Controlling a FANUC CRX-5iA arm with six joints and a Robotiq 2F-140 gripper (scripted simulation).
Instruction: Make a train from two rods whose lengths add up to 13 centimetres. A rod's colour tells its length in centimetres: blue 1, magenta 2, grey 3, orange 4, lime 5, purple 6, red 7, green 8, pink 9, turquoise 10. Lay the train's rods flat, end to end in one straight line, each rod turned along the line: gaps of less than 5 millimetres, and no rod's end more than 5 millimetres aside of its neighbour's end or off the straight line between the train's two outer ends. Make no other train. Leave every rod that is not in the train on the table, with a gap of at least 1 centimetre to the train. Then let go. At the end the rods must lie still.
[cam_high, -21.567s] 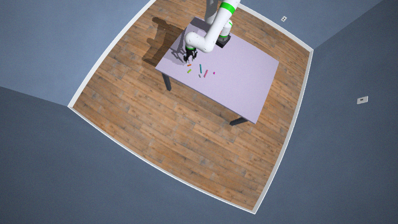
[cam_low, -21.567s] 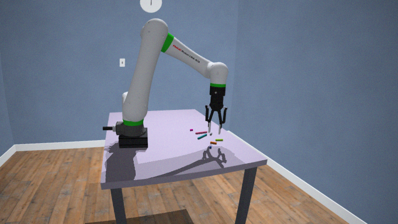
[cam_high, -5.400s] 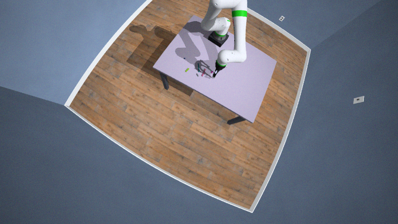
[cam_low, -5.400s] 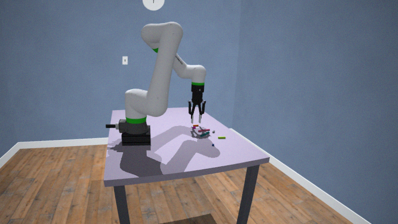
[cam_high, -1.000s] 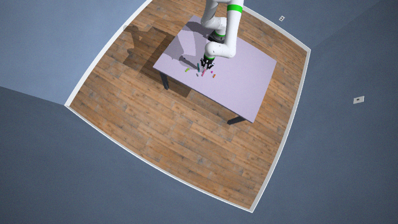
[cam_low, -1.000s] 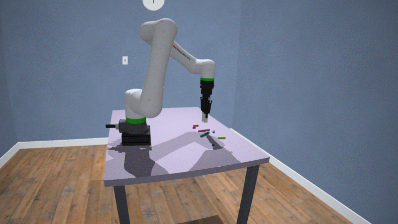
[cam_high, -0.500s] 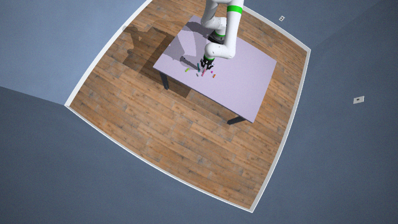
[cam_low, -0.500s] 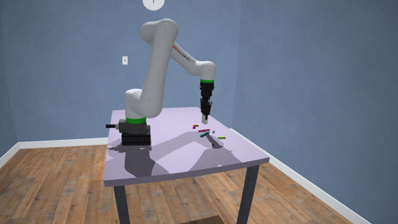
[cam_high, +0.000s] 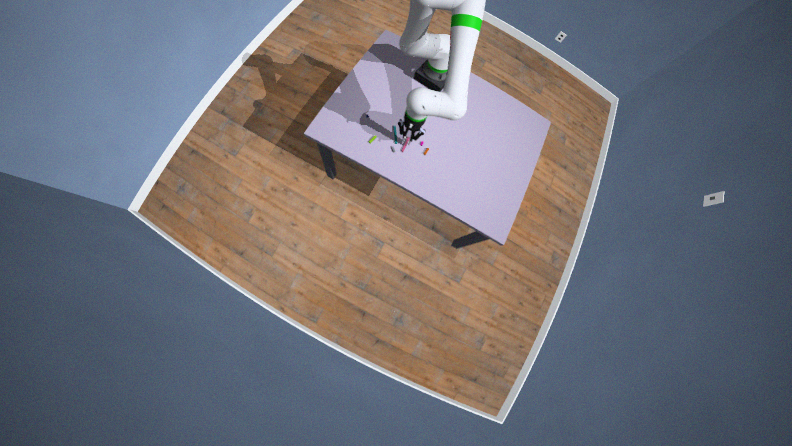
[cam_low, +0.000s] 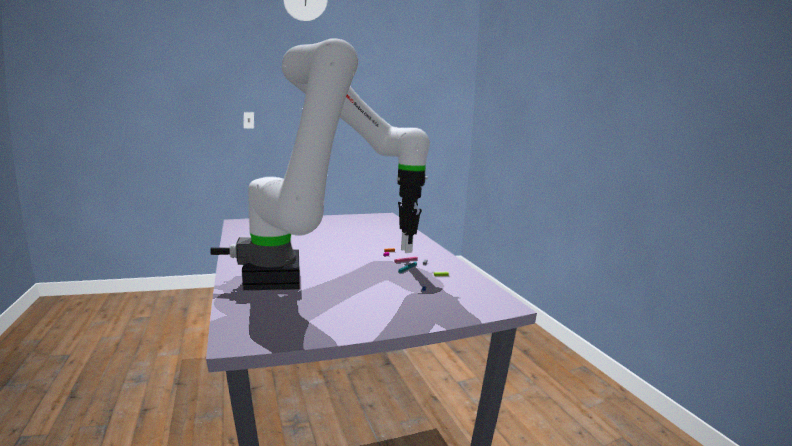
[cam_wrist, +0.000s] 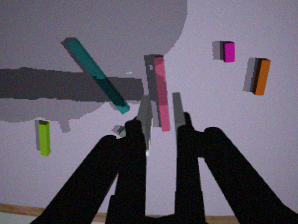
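My gripper is now 60 mm above the pink rod. The rest, counted from my hand: grey rod 60 mm below, 60 mm ahead, 30 mm to the right; magenta rod 60 mm to the left, 60 mm below, 60 mm behind; turquoise rod 70 mm to the right, 60 mm below, 10 mm behind.
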